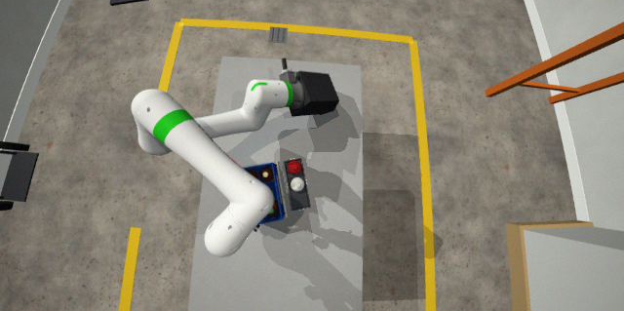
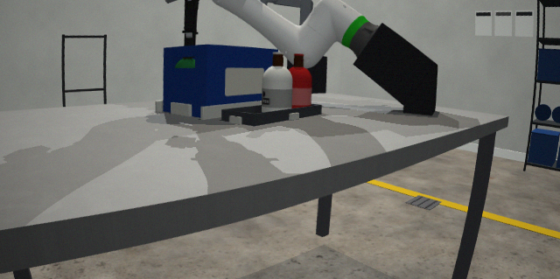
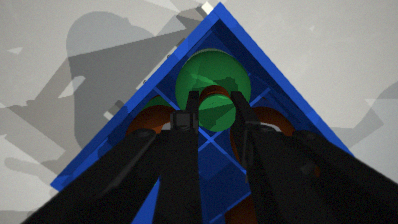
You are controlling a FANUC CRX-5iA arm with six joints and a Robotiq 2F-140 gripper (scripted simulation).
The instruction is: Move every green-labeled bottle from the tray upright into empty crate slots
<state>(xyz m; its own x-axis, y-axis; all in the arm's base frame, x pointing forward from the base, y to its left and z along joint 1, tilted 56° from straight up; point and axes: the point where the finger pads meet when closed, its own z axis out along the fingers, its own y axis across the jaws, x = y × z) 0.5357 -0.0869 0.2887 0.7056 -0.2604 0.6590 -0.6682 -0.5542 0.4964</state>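
The green-labeled bottle is 80 mm below my hand. Also, from my hand: blue crate 90 mm behind, 40 mm to the left, 100 mm below; brown bottle 80 mm behind, 90 mm below; white bottle 100 mm behind, 230 mm to the left, 100 mm below.
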